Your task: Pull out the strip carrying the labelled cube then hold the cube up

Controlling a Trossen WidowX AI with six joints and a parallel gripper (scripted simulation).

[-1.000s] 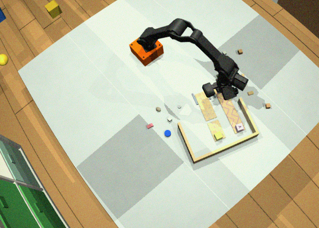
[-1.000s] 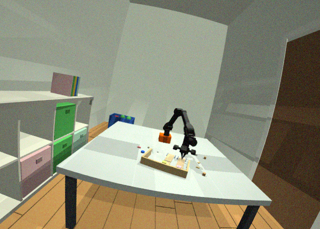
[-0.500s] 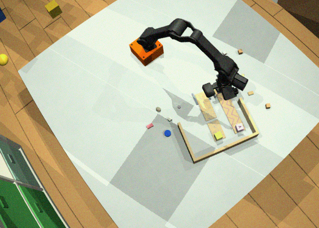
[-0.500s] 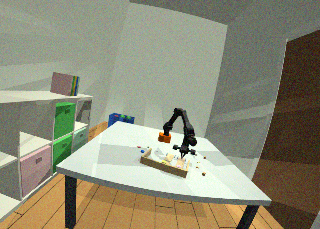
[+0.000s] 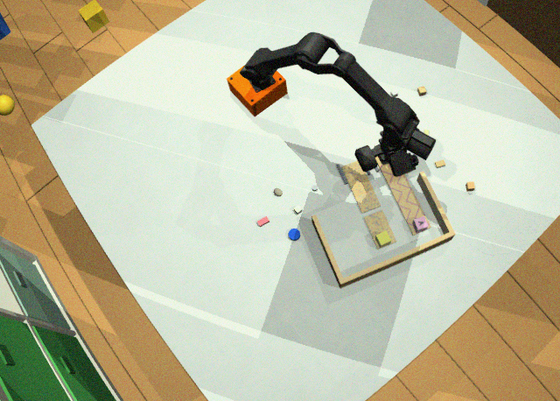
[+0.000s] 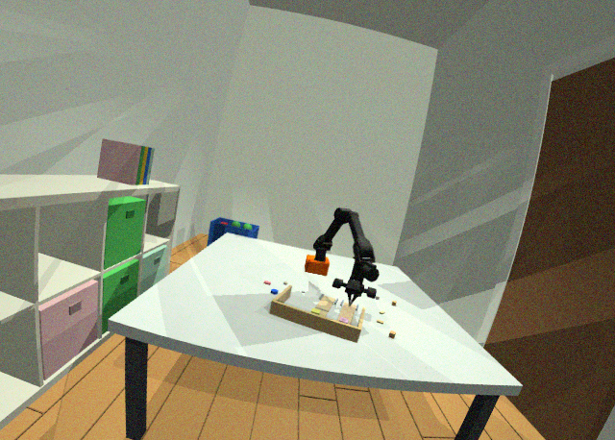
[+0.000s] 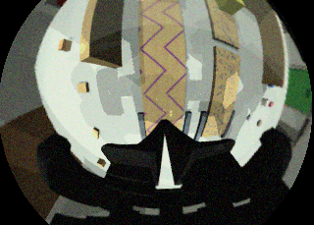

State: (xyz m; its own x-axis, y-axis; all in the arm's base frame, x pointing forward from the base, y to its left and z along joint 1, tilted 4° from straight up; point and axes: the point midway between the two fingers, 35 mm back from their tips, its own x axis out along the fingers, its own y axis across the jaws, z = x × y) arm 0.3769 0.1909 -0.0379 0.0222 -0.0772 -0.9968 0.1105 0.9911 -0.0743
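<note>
Right now my gripper tip is 90 mm short of the zigzag strip and 10 mm to the left of it. Also, from my gripper tip: labelled pink cube 200 mm ahead, 20 mm to the right, 20 mm above; pebble 70 mm behind, 300 mm to the right; blue disc 60 mm ahead, 320 mm to the right.
</note>
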